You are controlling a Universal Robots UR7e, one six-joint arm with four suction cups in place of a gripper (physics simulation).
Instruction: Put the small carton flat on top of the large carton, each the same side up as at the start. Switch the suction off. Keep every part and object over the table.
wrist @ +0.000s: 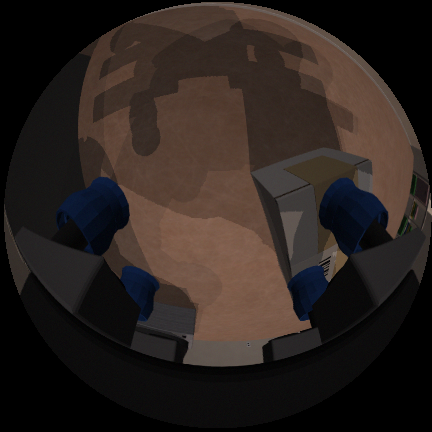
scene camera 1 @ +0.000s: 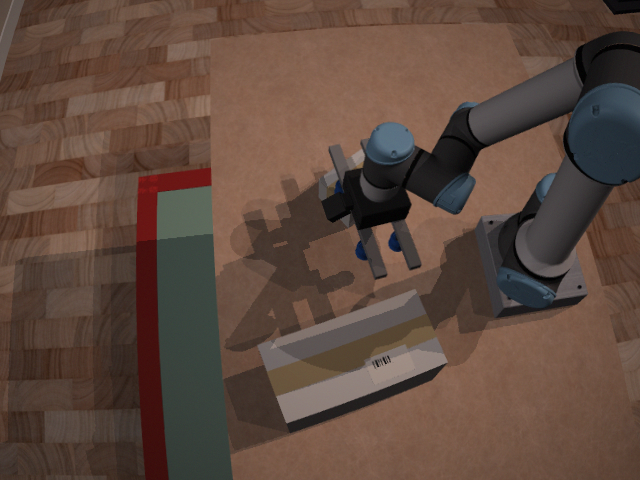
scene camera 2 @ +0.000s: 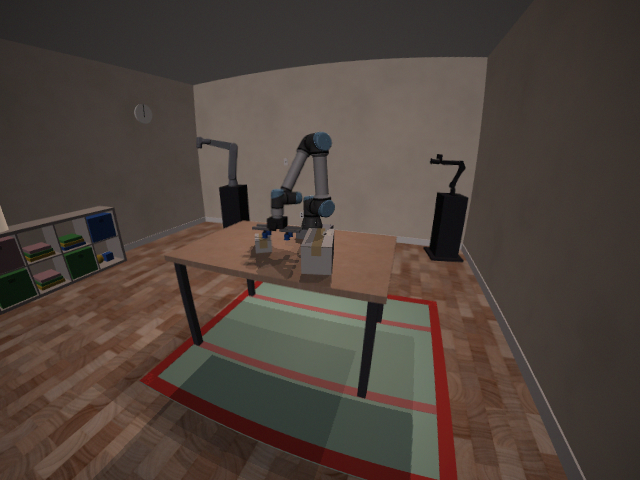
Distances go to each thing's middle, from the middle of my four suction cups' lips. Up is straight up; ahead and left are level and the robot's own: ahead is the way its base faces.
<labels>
My suction cup is now 110 mm to the left of the small carton (scene camera 1: pixel 327 183), 60 mm above it and 20 mm past it. Also, from my suction cup: large carton (scene camera 1: pixel 330 369) (280 mm to the left, 130 mm ahead, 20 mm below).
</labels>
